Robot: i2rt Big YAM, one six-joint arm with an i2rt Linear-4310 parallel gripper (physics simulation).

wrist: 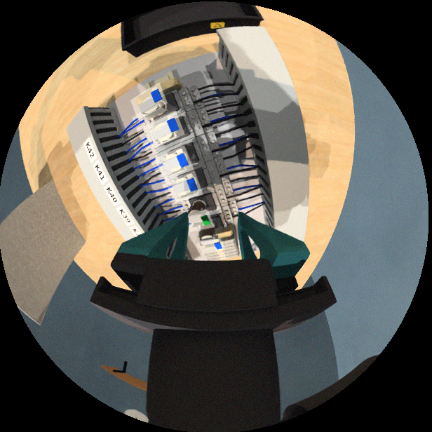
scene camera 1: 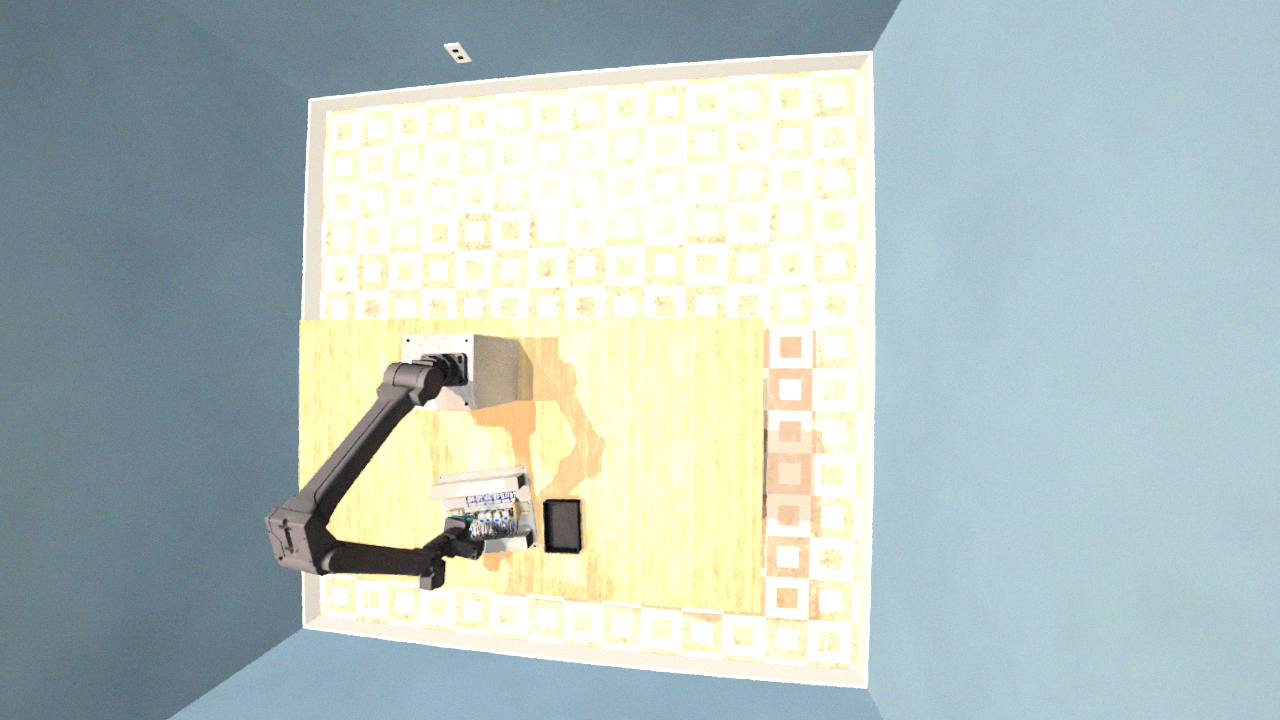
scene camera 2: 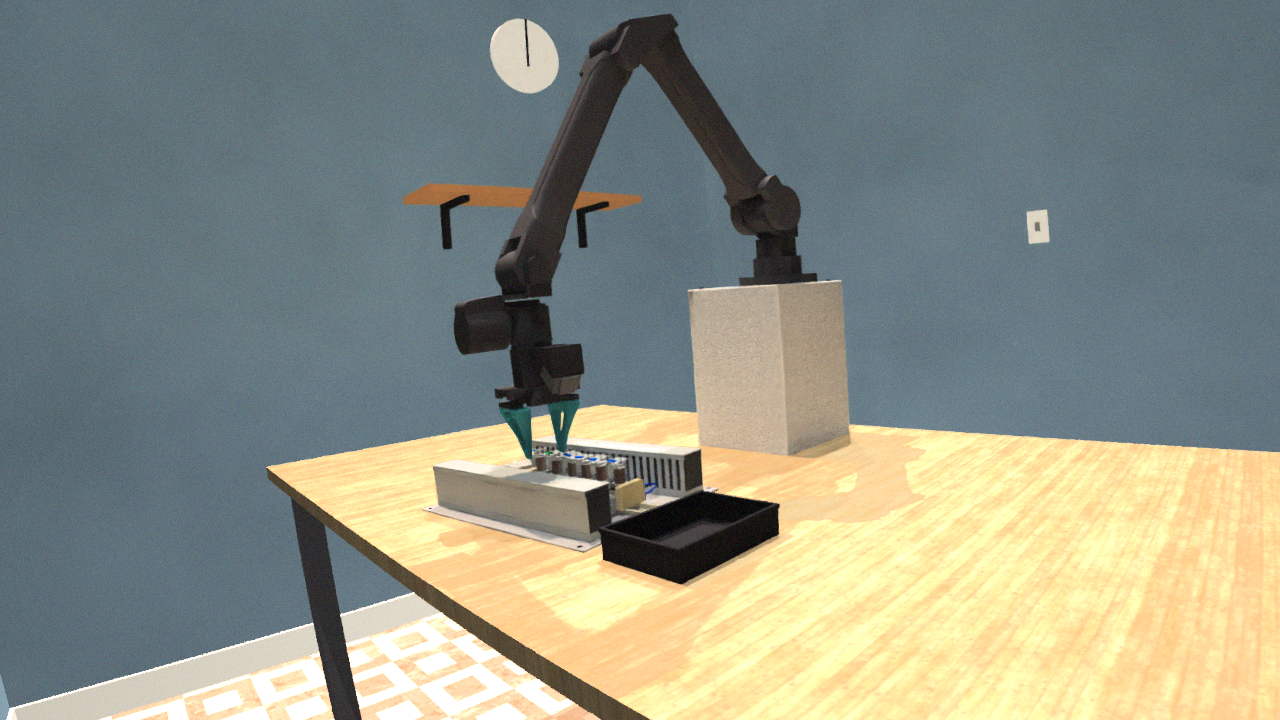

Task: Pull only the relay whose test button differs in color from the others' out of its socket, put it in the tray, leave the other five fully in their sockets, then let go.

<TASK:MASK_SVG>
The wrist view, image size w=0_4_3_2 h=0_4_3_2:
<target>gripper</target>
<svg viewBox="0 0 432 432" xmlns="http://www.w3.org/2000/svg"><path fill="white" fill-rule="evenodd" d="M304 241L269 227L246 215L244 212L238 211L237 227L241 259L184 259L189 228L187 212L182 212L182 214L172 220L121 243L110 266L130 290L116 287L109 283L104 276L100 276L89 302L117 320L143 332L153 334L149 354L146 413L149 424L189 432L236 432L262 428L280 422L278 365L273 334L299 325L337 302L326 276L320 276L318 281L311 286L295 290L298 286L295 275L310 254ZM248 236L250 236L255 245L257 245L257 248L259 248L259 258L256 257L255 252L252 250ZM177 236L173 252L169 259L166 259L166 250Z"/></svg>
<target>relay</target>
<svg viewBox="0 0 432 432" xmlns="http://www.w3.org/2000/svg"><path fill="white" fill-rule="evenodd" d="M176 110L158 117L143 126L152 149L189 135L183 116Z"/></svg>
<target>relay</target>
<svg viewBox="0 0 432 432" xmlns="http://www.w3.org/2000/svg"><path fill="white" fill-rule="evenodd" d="M192 142L154 158L164 181L194 170L199 159Z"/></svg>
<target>relay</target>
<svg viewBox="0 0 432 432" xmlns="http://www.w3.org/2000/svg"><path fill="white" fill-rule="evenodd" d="M202 167L165 181L173 203L204 193L208 183L205 180Z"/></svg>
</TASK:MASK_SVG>
